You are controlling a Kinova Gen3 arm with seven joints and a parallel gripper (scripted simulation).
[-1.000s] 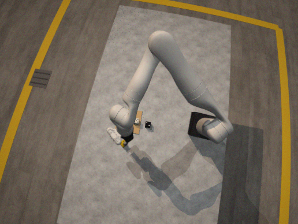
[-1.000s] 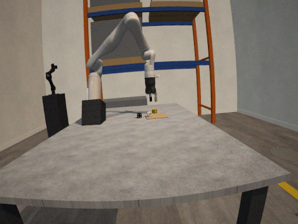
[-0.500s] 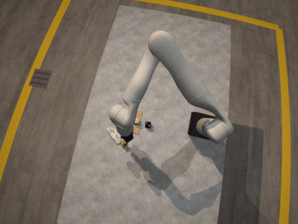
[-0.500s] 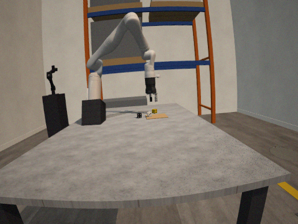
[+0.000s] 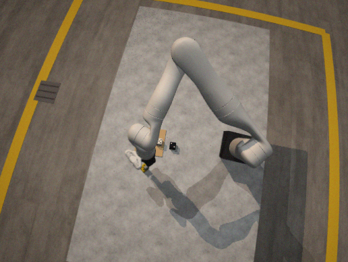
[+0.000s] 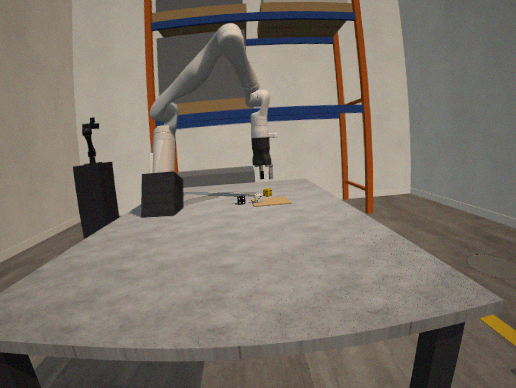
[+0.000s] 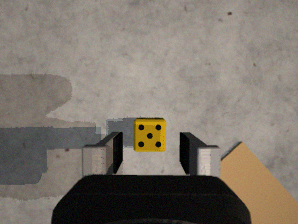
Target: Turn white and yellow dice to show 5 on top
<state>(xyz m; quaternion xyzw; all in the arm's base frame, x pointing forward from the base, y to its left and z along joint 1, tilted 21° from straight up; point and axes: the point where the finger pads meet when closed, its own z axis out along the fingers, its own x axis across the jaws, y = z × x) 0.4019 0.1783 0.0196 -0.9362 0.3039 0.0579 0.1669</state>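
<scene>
The yellow die lies 8 cm below my hand. The rest, counted from my hand: white die (3 cm behind, 14 cm to the right, 7 cm below); then tan mat (1 cm ahead, 14 cm to the right, 9 cm below); then black die (10 cm behind, 14 cm to the right, 8 cm below).
</scene>
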